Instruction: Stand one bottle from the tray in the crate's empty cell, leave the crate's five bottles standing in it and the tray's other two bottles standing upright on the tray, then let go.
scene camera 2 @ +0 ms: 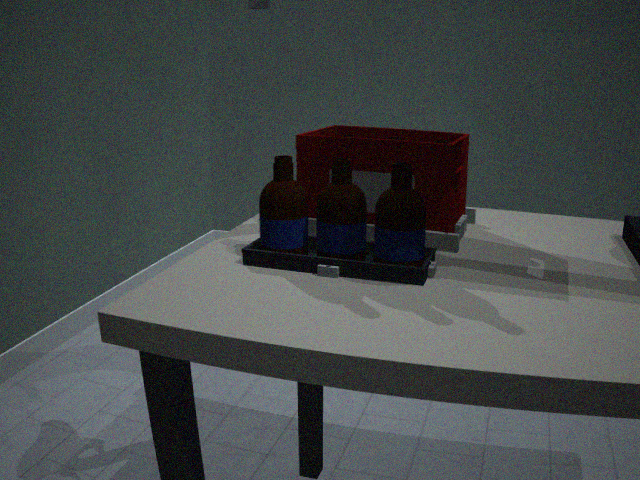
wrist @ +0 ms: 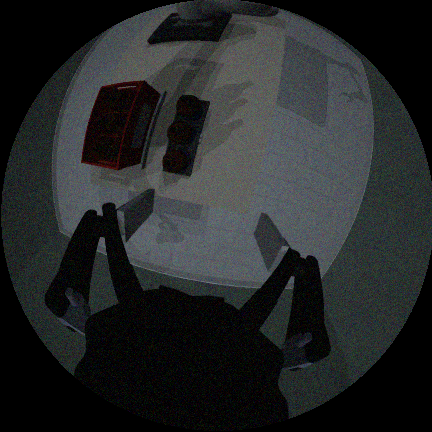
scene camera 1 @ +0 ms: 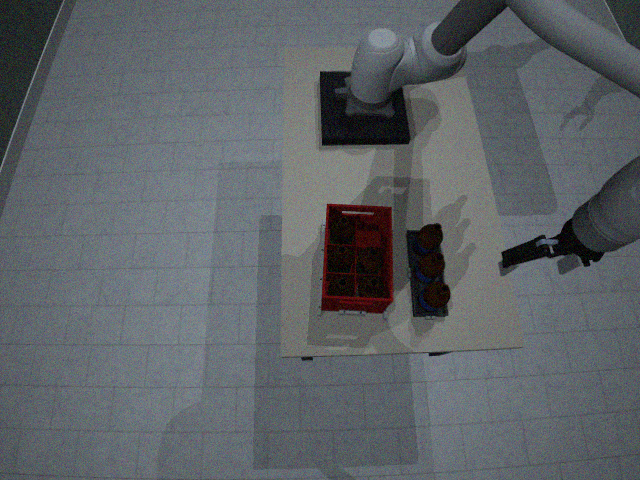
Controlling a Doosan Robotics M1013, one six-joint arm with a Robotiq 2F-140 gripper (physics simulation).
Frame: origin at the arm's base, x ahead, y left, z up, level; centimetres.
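Seen in the pictures: gripper, fingertip midpoint: (scene camera 2: 237, 4) (wrist: 205, 211) (scene camera 1: 530, 268); arm's base, origin of the base link: (wrist: 197, 19) (scene camera 1: 368, 97).
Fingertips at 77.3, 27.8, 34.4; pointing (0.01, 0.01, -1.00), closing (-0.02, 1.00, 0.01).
Pixels of each thing's top centre, then the offset from my fingertips to it, as dx, dy, dz. Level surfaces: height alone.
- red crate, middle of its top: (scene camera 2: 387, 133) (scene camera 1: 358, 250) (wrist: 104, 122) -11.6, -35.3, -20.8
- middle bottle, middle of its top: (scene camera 2: 341, 159) (wrist: 172, 129) (scene camera 1: 439, 257) -10.3, -12.6, -22.3
- far bottle, middle of its top: (scene camera 2: 283, 156) (wrist: 166, 162) (scene camera 1: 444, 288) -1.3, -12.0, -22.3
- table, its level: dz -38.3
The red crate (scene camera 1: 356, 303) (scene camera 2: 382, 152) (wrist: 131, 157) stands on the table. Dark bottle tops show in its cells; the cell at the back right in scene camera 1 (scene camera 1: 368, 236) looks empty. Three upright brown bottles with blue labels stand in a row on the dark tray (scene camera 1: 412, 240) (scene camera 2: 284, 261) (wrist: 202, 117): one bottle nearest the robot base (scene camera 1: 430, 236) (scene camera 2: 399, 242), a middle bottle (scene camera 1: 430, 265) (scene camera 2: 341, 237), and a far bottle (scene camera 1: 435, 295) (scene camera 2: 283, 232). My gripper (scene camera 1: 539, 266) (wrist: 205, 211) is open and empty, off to the tray's right in scene camera 1, apart from the bottles.
The arm's black base plate (scene camera 1: 364, 131) (wrist: 190, 32) is at the table's back. Pale brackets sit around the crate and tray. The table (scene camera 1: 465, 330) (scene camera 2: 258, 315) has its right edge between the tray and my gripper in scene camera 1.
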